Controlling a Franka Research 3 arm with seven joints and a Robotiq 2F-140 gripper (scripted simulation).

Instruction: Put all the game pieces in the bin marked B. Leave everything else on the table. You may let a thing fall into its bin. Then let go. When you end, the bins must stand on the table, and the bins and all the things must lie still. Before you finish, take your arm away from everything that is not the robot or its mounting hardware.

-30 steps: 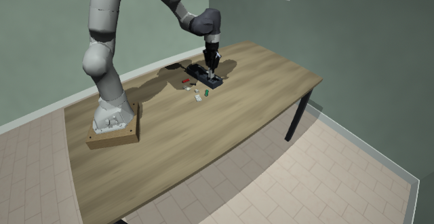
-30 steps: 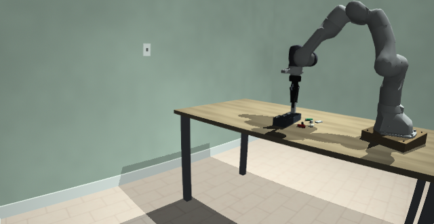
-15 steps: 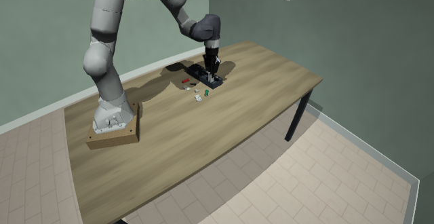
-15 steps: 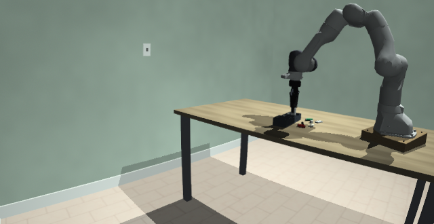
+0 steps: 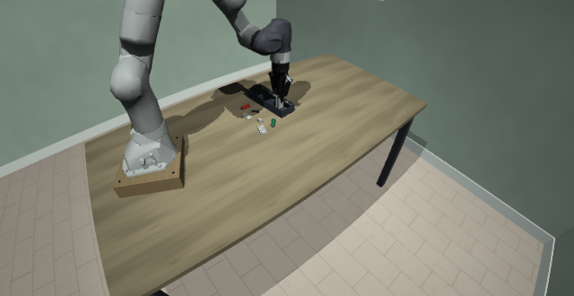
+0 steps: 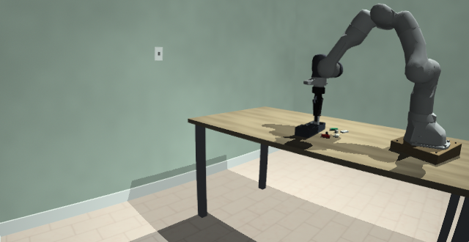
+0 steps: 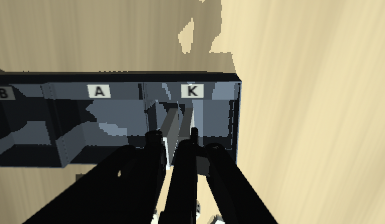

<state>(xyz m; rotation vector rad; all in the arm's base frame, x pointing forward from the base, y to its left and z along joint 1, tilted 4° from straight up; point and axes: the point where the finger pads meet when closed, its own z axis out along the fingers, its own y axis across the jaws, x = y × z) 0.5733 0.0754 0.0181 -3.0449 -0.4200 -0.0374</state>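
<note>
My hand is 1 cm past the dark bin, 7 cm to the right of it and 3 cm above it. Also, from my hand: black bolt: 10 cm behind, 4 cm to the left, 4 cm below; white die: 12 cm behind, 4 cm to the right, 4 cm below; green cylinder: 8 cm behind, 8 cm to the right, 4 cm below.
</note>
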